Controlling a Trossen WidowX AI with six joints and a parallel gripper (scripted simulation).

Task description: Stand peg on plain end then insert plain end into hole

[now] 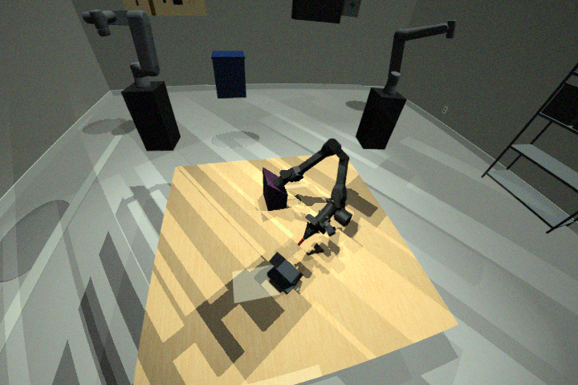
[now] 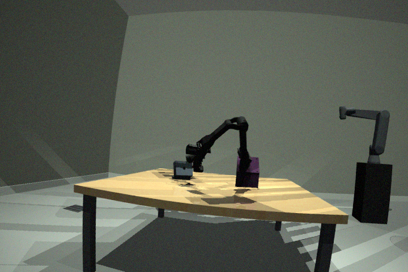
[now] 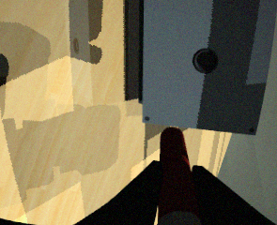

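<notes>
My gripper tip is 120 mm short of the grey sloped panel, 90 mm to the left of it and 50 mm above it. The rest, counted from my gripper tip: red peg: 10 mm behind, 10 mm to the left, 10 mm above.
</notes>
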